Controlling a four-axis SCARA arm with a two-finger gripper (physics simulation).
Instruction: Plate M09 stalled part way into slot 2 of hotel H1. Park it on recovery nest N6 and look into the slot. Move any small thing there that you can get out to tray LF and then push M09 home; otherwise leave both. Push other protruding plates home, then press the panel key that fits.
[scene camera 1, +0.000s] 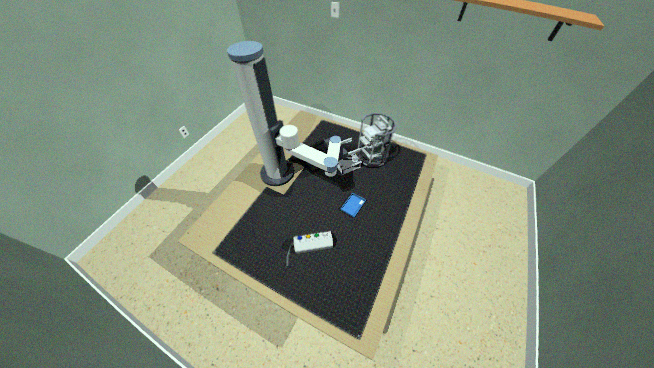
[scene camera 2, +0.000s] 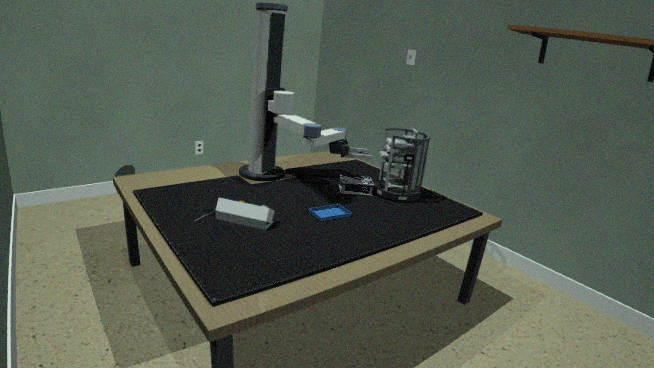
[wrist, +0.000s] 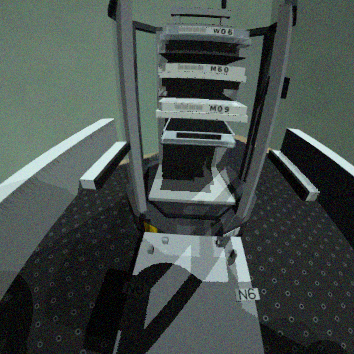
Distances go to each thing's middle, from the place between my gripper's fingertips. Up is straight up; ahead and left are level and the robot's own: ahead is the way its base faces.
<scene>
My hand is 130 mm to the right of the round plate rack (scene camera 2: 400, 181), 100 mm short of it and 30 mm above it.
</scene>
